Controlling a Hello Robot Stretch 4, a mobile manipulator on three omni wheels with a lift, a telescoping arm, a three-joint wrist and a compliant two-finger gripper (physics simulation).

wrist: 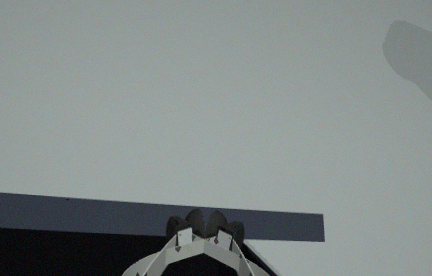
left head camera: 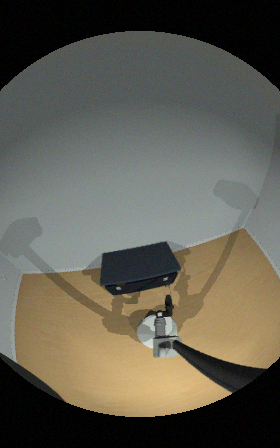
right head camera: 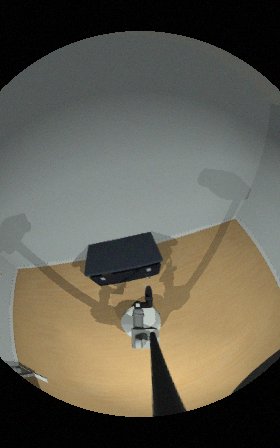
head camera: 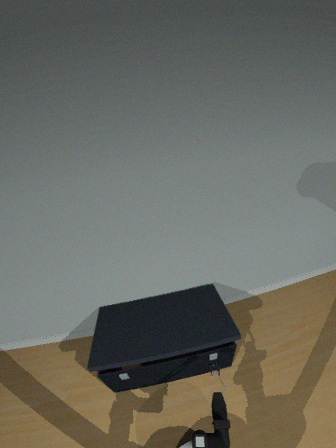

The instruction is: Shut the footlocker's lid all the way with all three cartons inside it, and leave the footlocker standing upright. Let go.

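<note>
The dark navy footlocker (head camera: 175, 373) (left head camera: 142, 286) (right head camera: 125, 278) stands upright on the floor against the wall. Its lid (head camera: 162, 327) (left head camera: 139, 264) (right head camera: 122, 254) (wrist: 100, 215) is lowered but not flush: a dark gap runs along the front between lid and body. A small brown patch shows in the gap toward the left; I cannot tell if it is a carton. The cartons cannot be made out otherwise. My gripper (head camera: 215, 369) (wrist: 205, 226) is shut and empty, its fingertips in front of the footlocker near the right latch. In the wrist view they overlap the lid's front edge; contact cannot be told.
The grey wall (head camera: 165, 175) rises directly behind the footlocker. Wood floor (left head camera: 225, 325) extends on both sides and in front. My arm and white round base (left head camera: 145, 331) (right head camera: 129, 320) are in front of the footlocker. Shadows of the robot fall on floor and wall.
</note>
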